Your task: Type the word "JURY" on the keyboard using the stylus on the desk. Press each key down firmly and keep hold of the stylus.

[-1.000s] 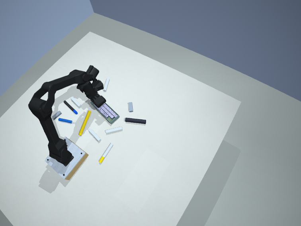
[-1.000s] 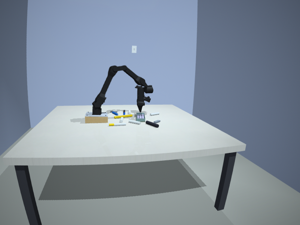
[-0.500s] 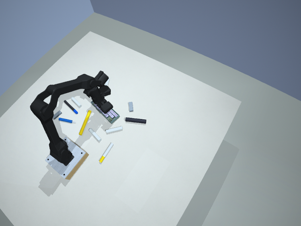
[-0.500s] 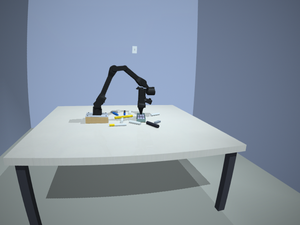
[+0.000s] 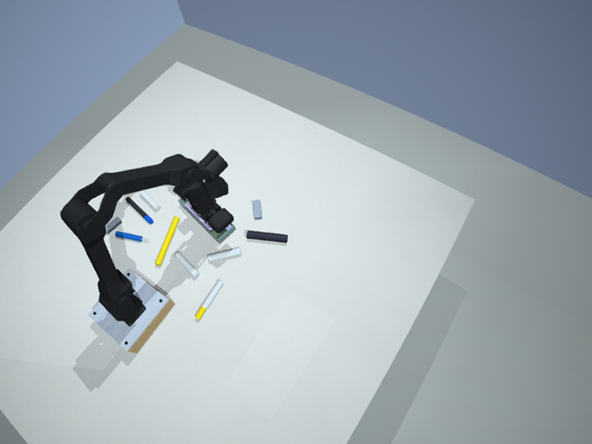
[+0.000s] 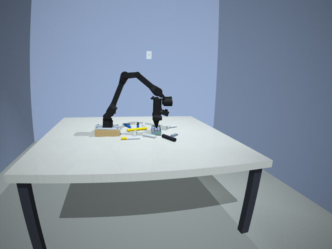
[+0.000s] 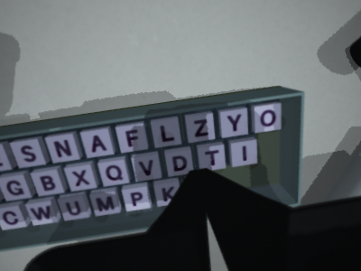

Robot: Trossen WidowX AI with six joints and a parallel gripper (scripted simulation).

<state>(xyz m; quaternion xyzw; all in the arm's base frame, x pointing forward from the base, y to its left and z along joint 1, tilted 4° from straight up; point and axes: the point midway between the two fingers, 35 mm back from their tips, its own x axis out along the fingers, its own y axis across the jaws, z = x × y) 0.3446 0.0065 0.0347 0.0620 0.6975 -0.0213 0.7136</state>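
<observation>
My gripper tip is 190 mm past the blue stylus, 170 mm to the right of it and 30 mm above it. The rest, counted from my gripper tip: black cylinder: 160 mm to the right, 60 mm ahead, 30 mm below; then black-and-blue pen: 220 mm to the left, 120 mm behind, 30 mm below; then yellow stick: 130 mm behind, 80 mm to the left, 30 mm below.
</observation>
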